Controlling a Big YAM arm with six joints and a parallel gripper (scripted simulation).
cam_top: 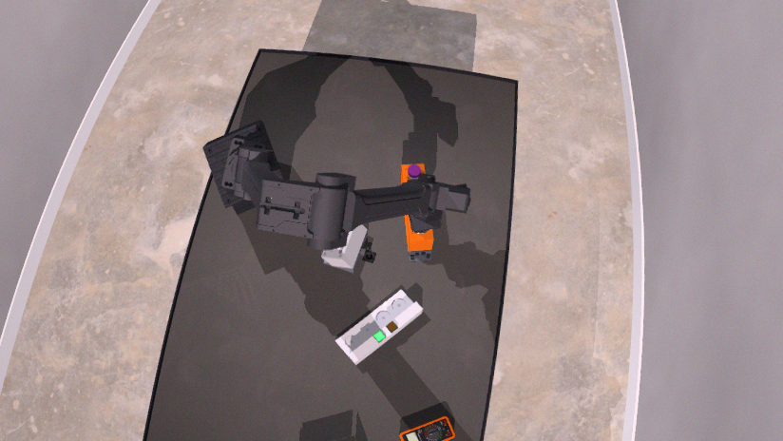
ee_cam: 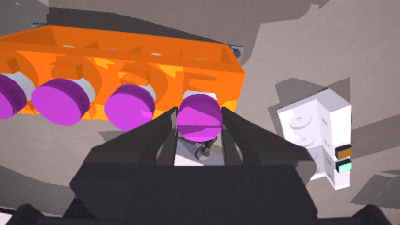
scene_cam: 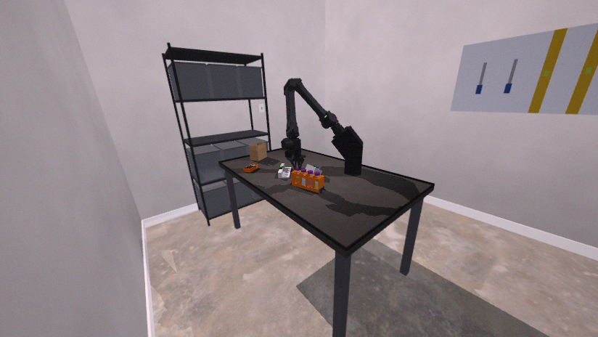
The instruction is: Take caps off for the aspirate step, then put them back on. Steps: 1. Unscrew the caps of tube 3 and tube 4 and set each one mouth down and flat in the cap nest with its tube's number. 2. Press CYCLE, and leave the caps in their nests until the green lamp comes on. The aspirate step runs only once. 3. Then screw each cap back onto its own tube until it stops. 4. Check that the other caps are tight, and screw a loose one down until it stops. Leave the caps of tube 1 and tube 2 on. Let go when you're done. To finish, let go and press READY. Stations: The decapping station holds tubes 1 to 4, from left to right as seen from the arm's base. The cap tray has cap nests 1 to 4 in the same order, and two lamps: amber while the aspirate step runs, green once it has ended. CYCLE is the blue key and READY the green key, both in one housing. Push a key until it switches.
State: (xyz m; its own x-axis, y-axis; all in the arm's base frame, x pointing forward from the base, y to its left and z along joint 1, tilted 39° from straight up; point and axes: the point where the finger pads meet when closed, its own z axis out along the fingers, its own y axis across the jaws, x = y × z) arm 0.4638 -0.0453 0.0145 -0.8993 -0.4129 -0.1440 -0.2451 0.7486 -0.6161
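My hand is right at the cap. Round my hand: green key: 22 cm behind, 5 cm to the right, 5 cm below; blue key: 21 cm behind, 5 cm below; key housing: 20 cm behind, 3 cm to the right, 7 cm below.
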